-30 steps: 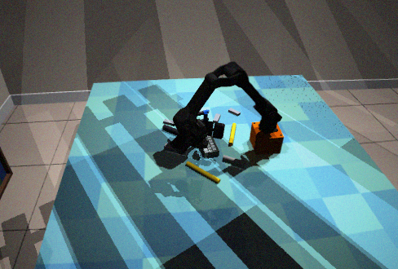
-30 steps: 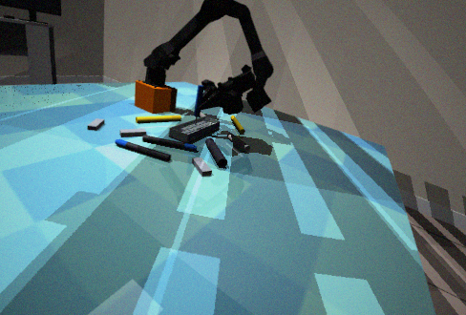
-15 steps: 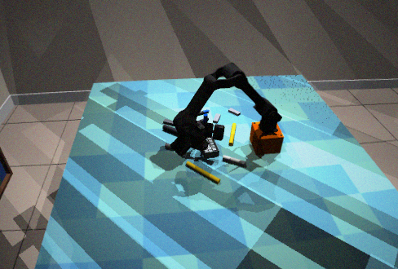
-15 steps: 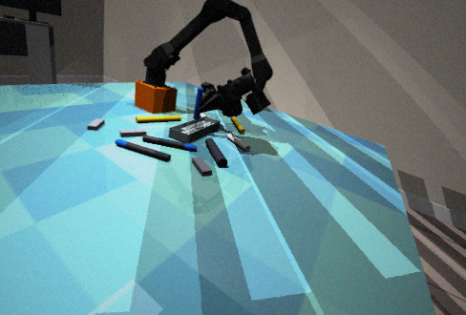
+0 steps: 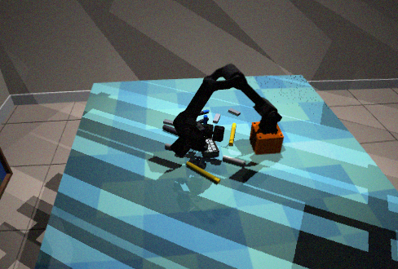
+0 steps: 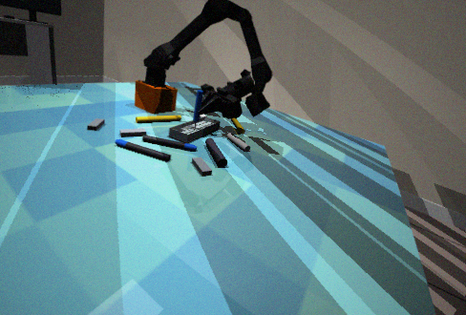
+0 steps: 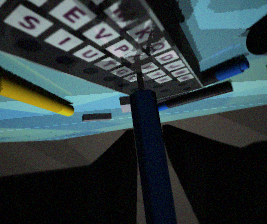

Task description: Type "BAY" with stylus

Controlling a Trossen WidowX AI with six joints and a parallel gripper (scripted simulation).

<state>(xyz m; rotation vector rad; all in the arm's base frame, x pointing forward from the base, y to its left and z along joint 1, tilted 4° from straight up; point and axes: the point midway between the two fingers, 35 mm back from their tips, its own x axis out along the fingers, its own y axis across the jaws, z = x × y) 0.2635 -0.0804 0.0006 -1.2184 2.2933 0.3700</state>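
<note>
Right now the black marker is 11 cm ahead of my gripper tip, 9 cm to the right of it and 6 cm below it. From my gripper tip the other things lie so: blue stylus 1 cm below.
</note>
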